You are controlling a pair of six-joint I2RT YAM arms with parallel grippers.
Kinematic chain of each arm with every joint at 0, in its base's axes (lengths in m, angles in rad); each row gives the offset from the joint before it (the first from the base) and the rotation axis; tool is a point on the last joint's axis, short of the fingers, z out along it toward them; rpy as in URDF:
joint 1: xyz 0 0 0.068 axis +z
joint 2: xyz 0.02 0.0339 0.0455 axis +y
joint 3: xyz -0.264 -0.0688 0 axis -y
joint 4: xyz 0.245 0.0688 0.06 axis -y
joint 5: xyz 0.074 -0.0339 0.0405 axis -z
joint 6: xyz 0.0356 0 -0.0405 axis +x
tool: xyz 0 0 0 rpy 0 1.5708 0
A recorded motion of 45 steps. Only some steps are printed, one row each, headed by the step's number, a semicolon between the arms.
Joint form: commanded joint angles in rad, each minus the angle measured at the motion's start. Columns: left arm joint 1, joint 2, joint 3, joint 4, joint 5, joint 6; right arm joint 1, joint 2, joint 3, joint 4, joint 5, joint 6.
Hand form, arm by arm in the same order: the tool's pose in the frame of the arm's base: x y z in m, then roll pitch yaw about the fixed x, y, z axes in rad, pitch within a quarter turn. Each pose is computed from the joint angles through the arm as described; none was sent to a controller.
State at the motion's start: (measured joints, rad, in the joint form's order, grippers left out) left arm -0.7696 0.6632 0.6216 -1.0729 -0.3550 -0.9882; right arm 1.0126 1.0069 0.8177 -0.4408 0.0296 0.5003
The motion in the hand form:
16: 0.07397 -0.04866 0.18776 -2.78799 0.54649 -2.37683; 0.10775 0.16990 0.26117 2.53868 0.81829 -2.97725
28: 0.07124 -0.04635 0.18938 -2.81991 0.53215 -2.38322; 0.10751 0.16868 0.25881 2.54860 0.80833 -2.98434
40: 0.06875 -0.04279 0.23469 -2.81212 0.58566 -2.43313; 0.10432 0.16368 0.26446 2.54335 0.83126 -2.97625
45: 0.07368 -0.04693 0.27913 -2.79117 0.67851 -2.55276; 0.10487 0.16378 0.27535 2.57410 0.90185 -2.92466
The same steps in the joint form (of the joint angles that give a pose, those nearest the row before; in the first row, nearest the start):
16: -0.0050 -0.1221 -0.1844 0.0296 -0.1416 -0.3422; 0.0076 -0.0940 -0.1425 0.0783 0.0528 0.0440
28: -0.0050 -0.1204 -0.1713 -0.0174 -0.1332 -0.3586; 0.0071 -0.0956 -0.1481 0.0696 0.0624 0.0545
40: -0.0055 -0.1133 0.0040 -0.1371 -0.1604 -0.2785; 0.0074 -0.1295 -0.1443 0.0513 0.0613 0.0355
45: -0.0054 -0.0685 0.1688 -0.1349 -0.1760 -0.0952; 0.0075 -0.1370 -0.1181 0.0576 0.0733 -0.0351

